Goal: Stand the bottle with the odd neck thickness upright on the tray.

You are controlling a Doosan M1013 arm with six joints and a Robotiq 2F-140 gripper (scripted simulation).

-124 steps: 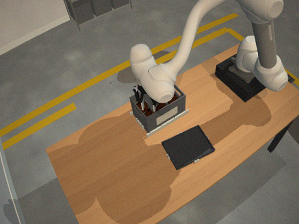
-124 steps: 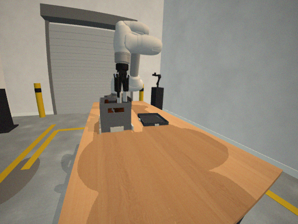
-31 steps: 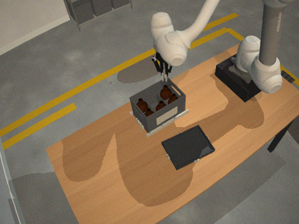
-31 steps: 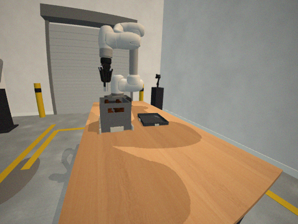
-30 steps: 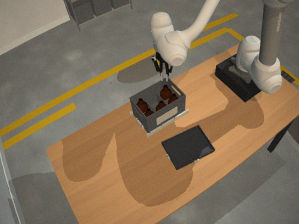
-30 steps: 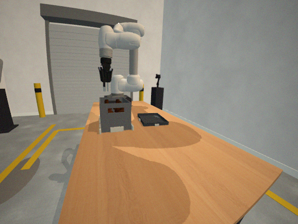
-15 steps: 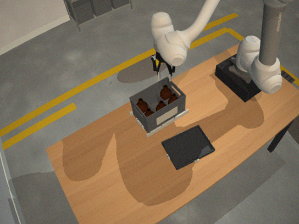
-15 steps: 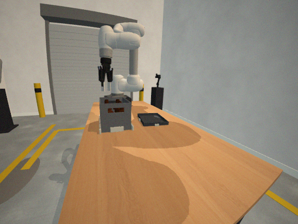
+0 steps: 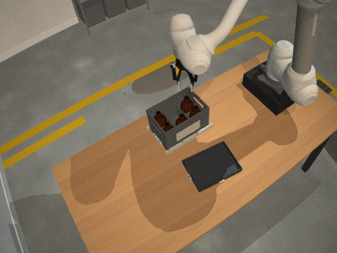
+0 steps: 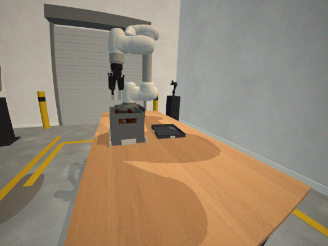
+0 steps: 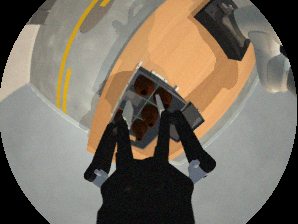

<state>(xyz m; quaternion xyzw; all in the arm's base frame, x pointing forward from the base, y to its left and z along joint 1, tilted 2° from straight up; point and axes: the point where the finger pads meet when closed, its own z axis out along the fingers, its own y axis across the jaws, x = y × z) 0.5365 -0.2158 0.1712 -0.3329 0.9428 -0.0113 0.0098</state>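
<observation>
The grey crate is 17 cm below my hand, 9 cm ahead of it and 3 cm to the left of it. Round my hand: dark tray (33 cm to the left, 25 cm below, 12 cm ahead); then glass bottle (17 cm below, 10 cm ahead, 7 cm to the left).
</observation>
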